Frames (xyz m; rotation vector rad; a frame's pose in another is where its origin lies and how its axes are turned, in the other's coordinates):
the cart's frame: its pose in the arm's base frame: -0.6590 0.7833 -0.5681 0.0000 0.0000 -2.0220
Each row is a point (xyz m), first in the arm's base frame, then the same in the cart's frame.
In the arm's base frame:
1: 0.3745 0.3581 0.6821
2: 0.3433 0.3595 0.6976
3: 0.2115 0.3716 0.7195
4: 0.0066 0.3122 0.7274
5: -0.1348 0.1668 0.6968
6: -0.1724 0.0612 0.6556
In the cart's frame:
1: -0.0680 1.1155 1.2502
2: -0.0557 1.0868 1.2657
3: -0.0091 0.9629 1.2876
4: 0.1337 0.8044 1.2955
5: 0.3262 0.7406 1.2649
6: 0.4377 0.7528 1.2237

